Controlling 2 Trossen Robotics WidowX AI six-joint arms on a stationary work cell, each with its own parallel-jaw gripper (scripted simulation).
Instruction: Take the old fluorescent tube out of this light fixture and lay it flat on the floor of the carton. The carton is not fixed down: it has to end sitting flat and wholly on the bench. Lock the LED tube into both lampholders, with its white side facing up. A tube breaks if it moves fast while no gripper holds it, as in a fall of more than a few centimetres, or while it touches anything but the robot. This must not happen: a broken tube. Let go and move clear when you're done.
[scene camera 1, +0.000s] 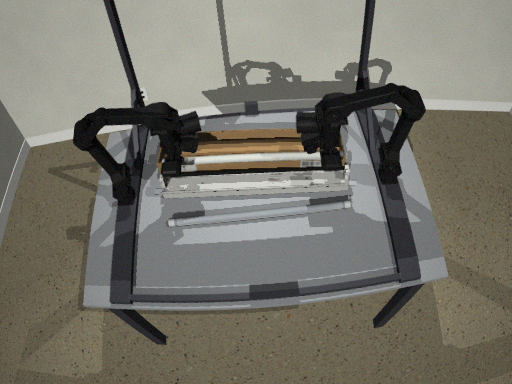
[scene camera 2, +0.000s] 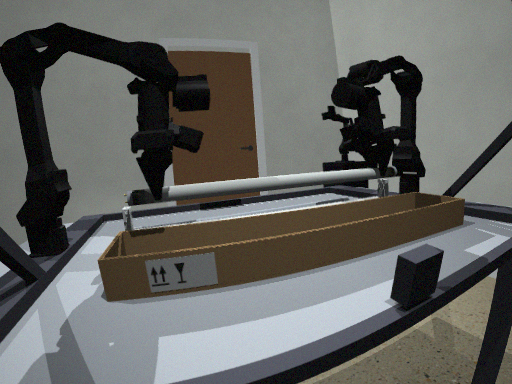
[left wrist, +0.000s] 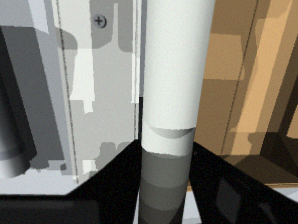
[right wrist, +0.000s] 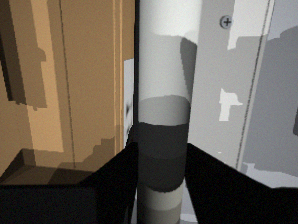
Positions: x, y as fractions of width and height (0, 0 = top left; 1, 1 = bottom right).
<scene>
left gripper: scene camera 1 0.64, 0.41; scene camera 2 0.31, 0.52; left wrist 0.55, 0.66; not seen in the right wrist view (out of frame)
right gripper: scene camera 1 0.35, 0.43; scene camera 2 0.74, 0.46; right wrist 0.54, 0.67; not seen in the left wrist view (out of frame)
carton: scene camera 1 0.41, 0.37; scene camera 2 0.77, 0.57; left wrist 0.81, 0.53; right wrist 0.25, 0.33
old fluorescent tube: scene camera 1 0.56, 0.41; scene camera 2 0.42, 0.49; left wrist 0.59, 0.21; right wrist 0.57, 0.20
</scene>
